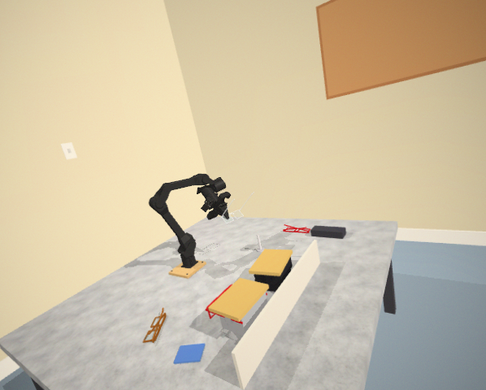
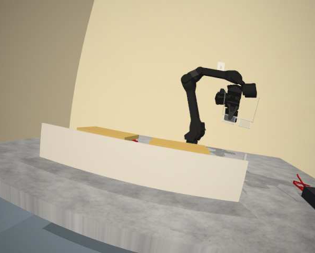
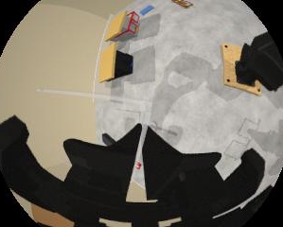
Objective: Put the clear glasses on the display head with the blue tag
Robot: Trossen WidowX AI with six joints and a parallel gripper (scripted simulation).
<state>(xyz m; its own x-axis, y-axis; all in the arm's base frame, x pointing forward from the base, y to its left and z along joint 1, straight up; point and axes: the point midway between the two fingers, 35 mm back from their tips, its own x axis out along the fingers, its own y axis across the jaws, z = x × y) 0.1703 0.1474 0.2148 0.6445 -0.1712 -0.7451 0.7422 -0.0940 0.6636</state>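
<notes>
My gripper tip is 27 cm short of the black head, 18 cm to the left of it and 15 cm above it. Also, from my gripper tip: black case 39 cm ahead, 28 cm to the left, 18 cm below; then long white board 40 cm ahead, 29 cm to the right, 15 cm below; then pale head 26 cm ahead, 40 cm to the right, 15 cm below.
</notes>
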